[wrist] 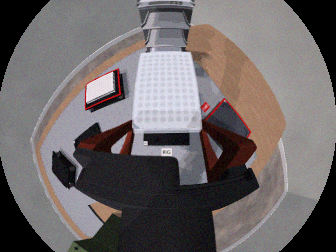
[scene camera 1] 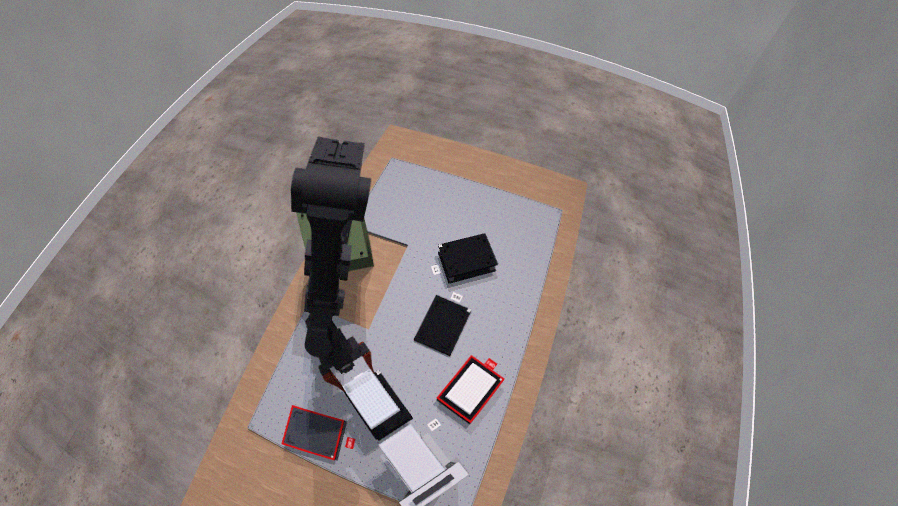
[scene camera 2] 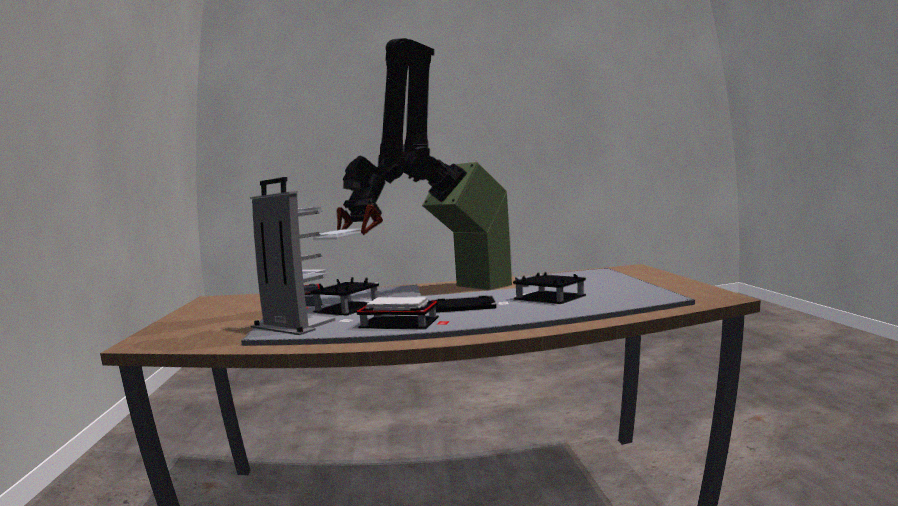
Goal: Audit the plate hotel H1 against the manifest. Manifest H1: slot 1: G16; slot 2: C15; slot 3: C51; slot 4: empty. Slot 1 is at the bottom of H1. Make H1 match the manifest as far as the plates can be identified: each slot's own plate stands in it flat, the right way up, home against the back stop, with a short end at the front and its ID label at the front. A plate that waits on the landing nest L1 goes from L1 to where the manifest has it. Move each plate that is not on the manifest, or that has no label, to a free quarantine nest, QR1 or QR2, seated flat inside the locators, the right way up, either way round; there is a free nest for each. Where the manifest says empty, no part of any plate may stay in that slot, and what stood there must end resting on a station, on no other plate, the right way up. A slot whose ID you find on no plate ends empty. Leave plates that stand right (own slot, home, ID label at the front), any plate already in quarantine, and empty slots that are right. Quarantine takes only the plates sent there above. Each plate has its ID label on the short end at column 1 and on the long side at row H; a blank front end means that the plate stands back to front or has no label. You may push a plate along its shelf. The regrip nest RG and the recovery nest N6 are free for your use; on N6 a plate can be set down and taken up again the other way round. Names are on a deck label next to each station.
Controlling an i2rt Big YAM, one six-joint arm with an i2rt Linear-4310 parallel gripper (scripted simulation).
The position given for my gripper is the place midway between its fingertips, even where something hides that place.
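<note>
There is my gripper, which I can see at (scene camera 2: 350, 234) and again at (wrist: 166, 123). I also see a red-framed quarantine nest (scene camera 1: 312, 432).
</note>
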